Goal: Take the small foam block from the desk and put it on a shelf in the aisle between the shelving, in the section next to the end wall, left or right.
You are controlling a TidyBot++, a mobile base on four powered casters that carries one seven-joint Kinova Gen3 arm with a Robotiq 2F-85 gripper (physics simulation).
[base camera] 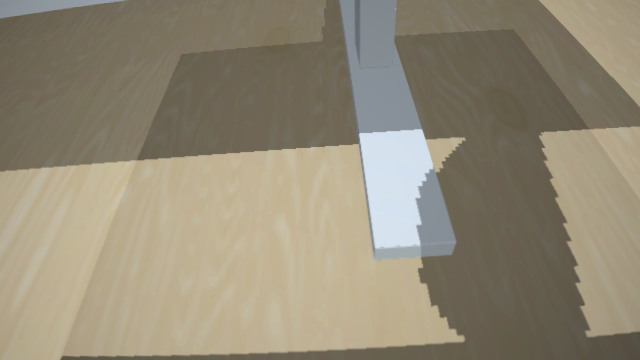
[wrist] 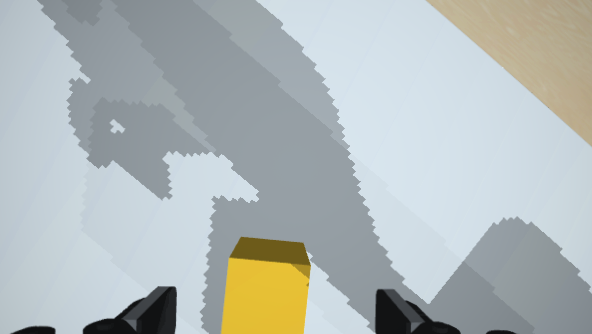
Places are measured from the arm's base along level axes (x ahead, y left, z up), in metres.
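Where they show: gripper, fingertip midpoint: [wrist: 276,310].
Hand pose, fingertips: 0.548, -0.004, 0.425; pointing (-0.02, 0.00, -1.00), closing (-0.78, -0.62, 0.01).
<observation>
After its pixels a point has its place, as x, y, z.
The small foam block [wrist: 266,297] @(0.547, 0.007, 0.383) is yellow and lies on the white desk top [wrist: 450,100] @(0.522, -0.172, 0.323) in the wrist view, at the bottom, left of the middle. Its near end is cut off by the lower edge of the picture. My gripper [wrist: 276,310] @(0.548, -0.004, 0.425) is open and empty, its black fingers wide apart at the bottom of the wrist view. The block shows between the two fingers in the picture, with a gap on each side, wider on the right. How high the fingers are above the block is hard to tell. The block and gripper do not show in the base view.
In the base view, a grey foot bar [base camera: 390,200] lies on the wooden floor [base camera: 225,225] @(0.357, 0.120, -0.397) and carries an upright post [base camera: 377,30] @(0.612, -0.079, -0.311). Shadows cross the floor and the desk top. The desk's edge runs across the upper right of the wrist view. No shelving shows.
</observation>
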